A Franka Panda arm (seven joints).
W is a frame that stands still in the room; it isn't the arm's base.
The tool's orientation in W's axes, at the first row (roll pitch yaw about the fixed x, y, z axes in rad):
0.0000, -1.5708, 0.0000
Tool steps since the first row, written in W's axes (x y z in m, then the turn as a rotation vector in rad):
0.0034, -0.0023, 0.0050, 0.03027, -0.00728, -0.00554
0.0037, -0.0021, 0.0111, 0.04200, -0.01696, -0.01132
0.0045, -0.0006, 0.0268, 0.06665, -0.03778, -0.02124
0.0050, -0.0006, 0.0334, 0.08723, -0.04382, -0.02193
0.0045, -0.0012, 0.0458, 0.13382, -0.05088, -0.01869
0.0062, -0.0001, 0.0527, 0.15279, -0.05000, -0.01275
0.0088, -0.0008, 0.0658, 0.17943, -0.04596, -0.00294
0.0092, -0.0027, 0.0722, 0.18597, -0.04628, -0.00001
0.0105, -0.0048, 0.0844, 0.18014, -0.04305, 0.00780
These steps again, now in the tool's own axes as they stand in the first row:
0.0050, -0.0023, -0.0034, -0.00554, -0.00728, -0.03027
0.0111, -0.0021, -0.0037, -0.01132, -0.01696, -0.04200
0.0268, -0.0006, -0.0045, -0.02124, -0.03778, -0.06665
0.0334, -0.0006, -0.0050, -0.02193, -0.04382, -0.08723
0.0458, -0.0012, -0.0045, -0.01869, -0.05088, -0.13382
0.0527, -0.0001, -0.0062, -0.01275, -0.05000, -0.15279
0.0658, -0.0008, -0.0088, -0.00294, -0.04596, -0.17943
0.0722, -0.0027, -0.0092, -0.00001, -0.04628, -0.18597
0.0844, -0.0048, -0.0105, 0.00780, -0.04305, -0.18014

